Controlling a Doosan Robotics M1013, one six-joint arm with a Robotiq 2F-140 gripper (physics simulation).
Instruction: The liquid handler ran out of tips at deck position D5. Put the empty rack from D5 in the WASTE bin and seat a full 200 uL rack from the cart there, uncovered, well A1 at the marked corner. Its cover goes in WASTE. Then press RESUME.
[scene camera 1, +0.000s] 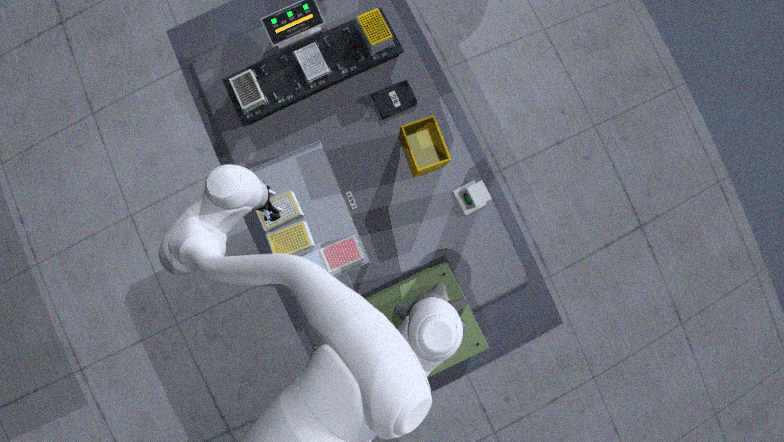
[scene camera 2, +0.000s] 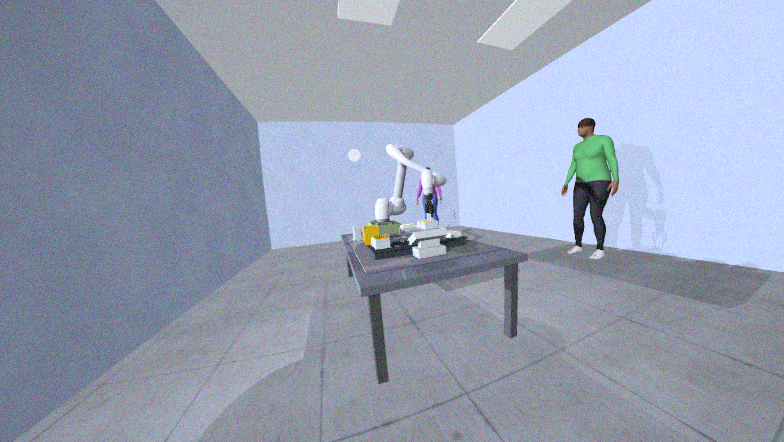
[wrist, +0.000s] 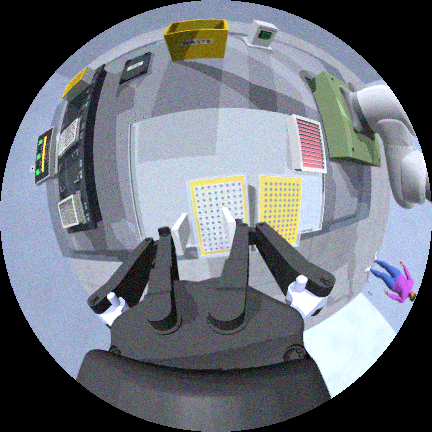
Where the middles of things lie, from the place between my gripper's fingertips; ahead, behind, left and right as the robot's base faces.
I see my gripper 53 cm to the left of the yellow WASTE bin (scene camera 1: 430, 124), 6 cm above it and 5 cm past it. The rest, counted from my hand: dark plate (scene camera 1: 394, 99) (54 cm to the right, 17 cm ahead, 12 cm below); white box with green button (scene camera 1: 471, 196) (61 cm to the right, 28 cm behind, 6 cm below).
